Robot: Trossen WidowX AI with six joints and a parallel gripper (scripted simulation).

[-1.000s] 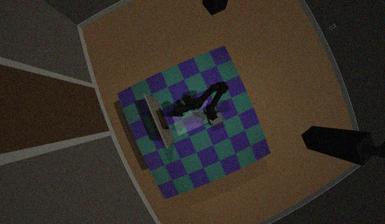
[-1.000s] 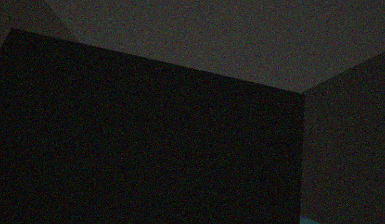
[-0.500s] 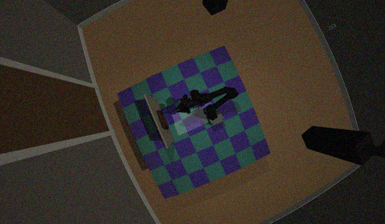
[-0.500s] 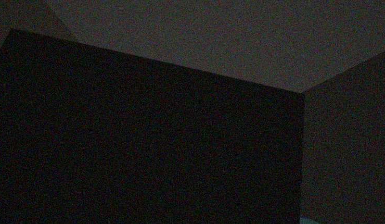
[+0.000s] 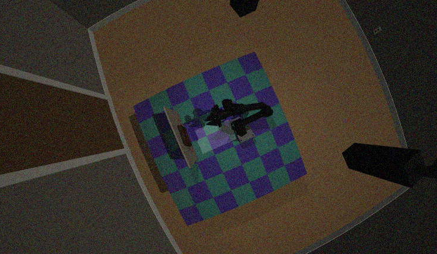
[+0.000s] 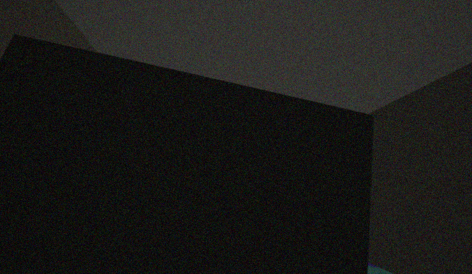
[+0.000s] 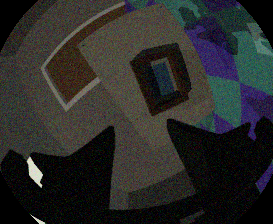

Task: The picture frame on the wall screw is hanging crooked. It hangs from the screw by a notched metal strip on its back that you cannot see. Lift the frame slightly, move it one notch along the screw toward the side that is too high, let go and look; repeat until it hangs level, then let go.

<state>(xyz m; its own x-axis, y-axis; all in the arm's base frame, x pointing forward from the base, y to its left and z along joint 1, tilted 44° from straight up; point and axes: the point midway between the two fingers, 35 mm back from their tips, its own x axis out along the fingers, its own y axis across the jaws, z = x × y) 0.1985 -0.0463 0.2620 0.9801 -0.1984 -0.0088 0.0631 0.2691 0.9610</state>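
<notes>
My gripper tip is now 200 mm short of the dark picture frame and 80 mm above it. From my gripper tip the other things lie so: pale wall panel 210 mm ahead, 100 mm below, 10 mm to the right.
</notes>
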